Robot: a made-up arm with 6 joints.
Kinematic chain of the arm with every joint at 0, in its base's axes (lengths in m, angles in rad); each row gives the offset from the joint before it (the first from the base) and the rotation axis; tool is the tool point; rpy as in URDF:
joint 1: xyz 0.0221 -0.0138 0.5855 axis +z
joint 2: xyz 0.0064 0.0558 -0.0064 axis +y
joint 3: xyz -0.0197 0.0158 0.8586 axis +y
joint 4: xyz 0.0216 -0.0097 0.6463 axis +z
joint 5: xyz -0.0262 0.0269 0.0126 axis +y
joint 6: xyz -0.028 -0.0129 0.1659 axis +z
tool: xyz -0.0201 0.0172 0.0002 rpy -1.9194 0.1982 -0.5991
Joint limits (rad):
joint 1: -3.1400..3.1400
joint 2: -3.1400..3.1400
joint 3: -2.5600..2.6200
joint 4: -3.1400..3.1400
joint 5: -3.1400..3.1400
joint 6: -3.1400..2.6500
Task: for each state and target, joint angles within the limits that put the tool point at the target. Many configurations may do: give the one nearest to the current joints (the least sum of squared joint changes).
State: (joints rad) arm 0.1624 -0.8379 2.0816 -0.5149 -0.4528 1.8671
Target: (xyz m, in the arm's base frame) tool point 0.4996 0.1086 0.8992
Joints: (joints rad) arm 0.0314 -0.1431 2.5188 -0.5180 -0.2887 1.8850
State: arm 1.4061 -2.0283 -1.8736 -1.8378 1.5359 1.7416
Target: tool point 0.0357 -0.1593 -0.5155
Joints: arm 1.2559 -2.2622 -1.6131 -1.8478 1.3550 1.7232
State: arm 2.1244 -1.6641 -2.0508 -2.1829 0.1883 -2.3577
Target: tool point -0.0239 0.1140 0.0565
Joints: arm 1.8024 -2.2042 -2.5214 -2.1812 0.4541 -2.3395
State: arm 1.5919 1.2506 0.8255 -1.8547 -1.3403 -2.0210
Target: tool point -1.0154 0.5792 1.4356
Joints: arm 2.4160 0.6329 0.5981 -1.7516 -1.3986 -2.0287
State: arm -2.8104 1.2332 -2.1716 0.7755 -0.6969 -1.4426
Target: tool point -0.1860 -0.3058 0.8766
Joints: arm -2.2312 1.9944 -2.4234 0.5150 -0.8500 -1.4054
